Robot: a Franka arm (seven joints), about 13 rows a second.
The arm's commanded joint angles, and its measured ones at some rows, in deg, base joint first. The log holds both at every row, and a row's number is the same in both.
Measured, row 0:
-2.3, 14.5, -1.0, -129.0, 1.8, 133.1, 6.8
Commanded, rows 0 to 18:
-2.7, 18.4, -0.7, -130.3, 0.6, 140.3, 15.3
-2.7, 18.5, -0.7, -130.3, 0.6, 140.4, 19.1
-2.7, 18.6, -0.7, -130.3, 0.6, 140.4, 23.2
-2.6, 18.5, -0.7, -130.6, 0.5, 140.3, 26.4
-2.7, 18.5, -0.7, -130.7, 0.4, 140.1, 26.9
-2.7, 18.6, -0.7, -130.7, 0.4, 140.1, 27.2
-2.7, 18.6, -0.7, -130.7, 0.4, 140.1, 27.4
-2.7, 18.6, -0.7, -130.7, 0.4, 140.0, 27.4
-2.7, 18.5, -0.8, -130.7, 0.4, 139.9, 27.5
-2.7, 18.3, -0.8, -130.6, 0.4, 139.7, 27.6
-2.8, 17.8, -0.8, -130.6, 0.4, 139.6, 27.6
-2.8, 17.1, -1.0, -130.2, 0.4, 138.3, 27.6
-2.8, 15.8, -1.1, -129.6, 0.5, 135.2, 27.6
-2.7, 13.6, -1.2, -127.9, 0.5, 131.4, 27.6
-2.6, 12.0, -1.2, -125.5, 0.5, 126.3, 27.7
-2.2, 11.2, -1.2, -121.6, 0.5, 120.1, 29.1
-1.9, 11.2, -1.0, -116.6, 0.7, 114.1, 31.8
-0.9, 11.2, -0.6, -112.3, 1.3, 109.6, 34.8
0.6, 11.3, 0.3, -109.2, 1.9, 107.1, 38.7
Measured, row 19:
-1.7, 10.9, -0.9, -116.2, 1.8, 113.6, 31.5
